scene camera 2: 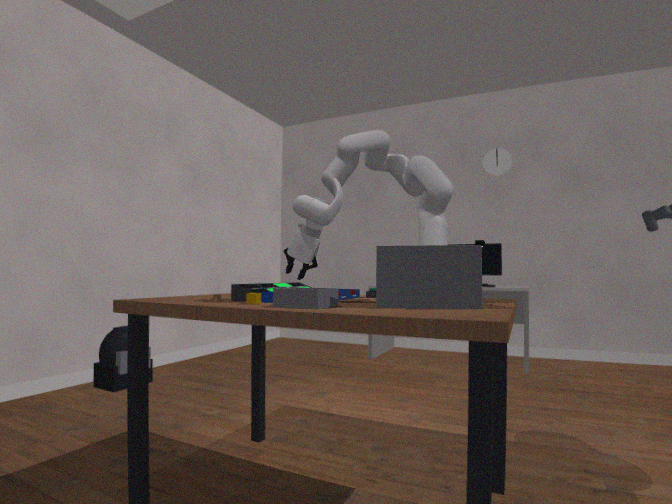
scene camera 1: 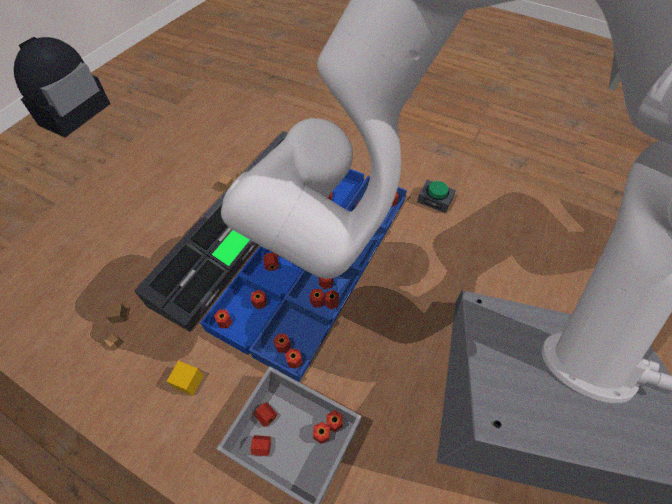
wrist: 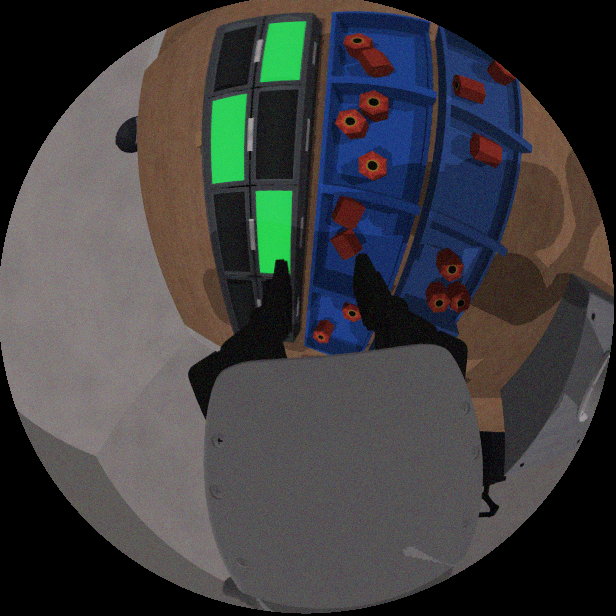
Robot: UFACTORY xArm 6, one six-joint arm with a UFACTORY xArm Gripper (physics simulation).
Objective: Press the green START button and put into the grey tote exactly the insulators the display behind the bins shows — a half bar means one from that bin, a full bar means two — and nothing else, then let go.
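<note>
My gripper (wrist: 321,278) is open and empty; its black fingers straddle the edge between the display (wrist: 258,149) and the blue bins (wrist: 373,172). It hangs well above them in the side view (scene camera 2: 299,267); in the overhead view the arm hides it. The display shows three green cells (wrist: 273,229); only one shows overhead (scene camera 1: 230,246). Red insulators lie in the bins, two blocky ones (wrist: 346,226) just ahead of my fingers. The grey tote (scene camera 1: 290,434) holds several red insulators (scene camera 1: 327,426). The green START button (scene camera 1: 437,189) sits right of the bins.
A yellow cube (scene camera 1: 185,377) lies left of the tote, with small wooden blocks (scene camera 1: 112,340) nearby. The grey robot base (scene camera 1: 542,390) stands at the right. A dark device (scene camera 1: 56,86) sits on the floor beyond the table.
</note>
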